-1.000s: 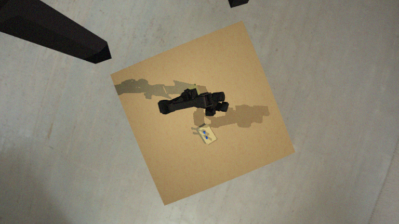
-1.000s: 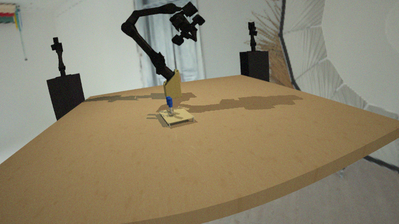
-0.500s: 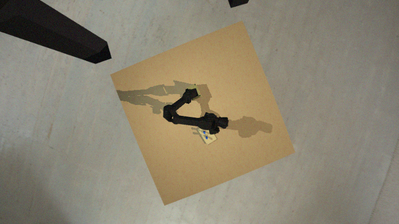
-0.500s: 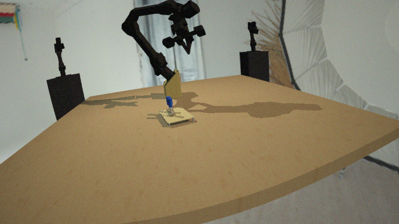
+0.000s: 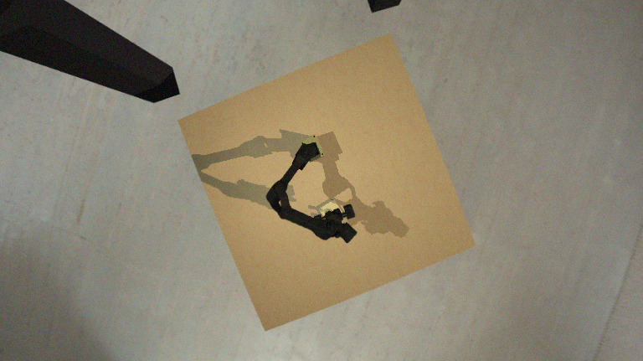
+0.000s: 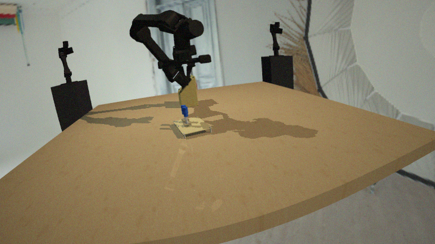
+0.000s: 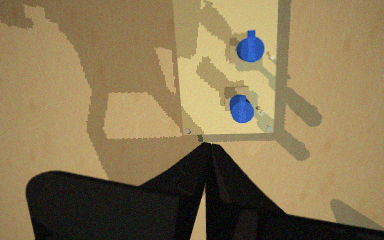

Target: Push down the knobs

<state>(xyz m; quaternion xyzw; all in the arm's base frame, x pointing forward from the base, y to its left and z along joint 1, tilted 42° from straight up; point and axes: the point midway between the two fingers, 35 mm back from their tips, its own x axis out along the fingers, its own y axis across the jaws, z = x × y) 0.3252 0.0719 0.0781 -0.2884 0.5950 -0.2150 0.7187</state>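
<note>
The blue knob is 6 cm ahead of my gripper tip, 2 cm to the right of it and 8 cm below it.
</note>
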